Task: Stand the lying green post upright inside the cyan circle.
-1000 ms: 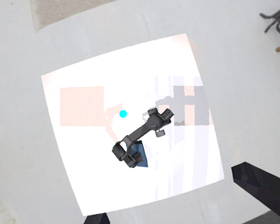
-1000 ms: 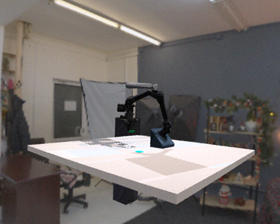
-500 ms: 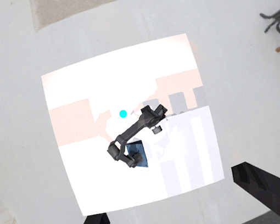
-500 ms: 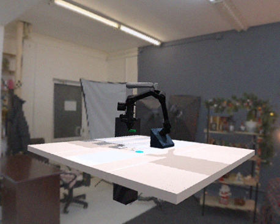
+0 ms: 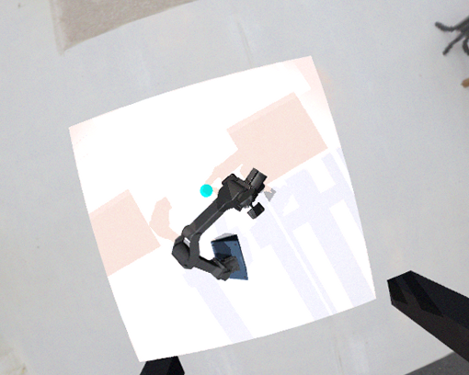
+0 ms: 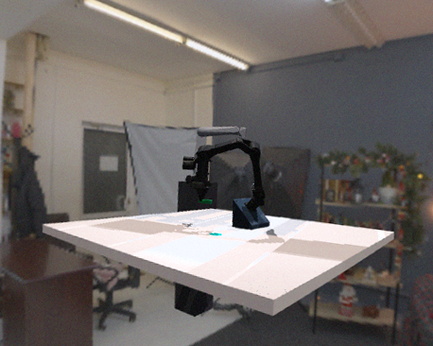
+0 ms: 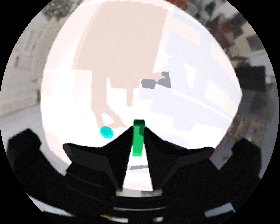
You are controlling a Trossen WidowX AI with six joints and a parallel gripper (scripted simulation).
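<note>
The cyan circle lies 15 cm to the left of my gripper tip, 14 cm below it and 6 cm ahead of it. The rest, counted from my gripper tip: green post: 2 cm to the left, 1 cm behind.
</note>
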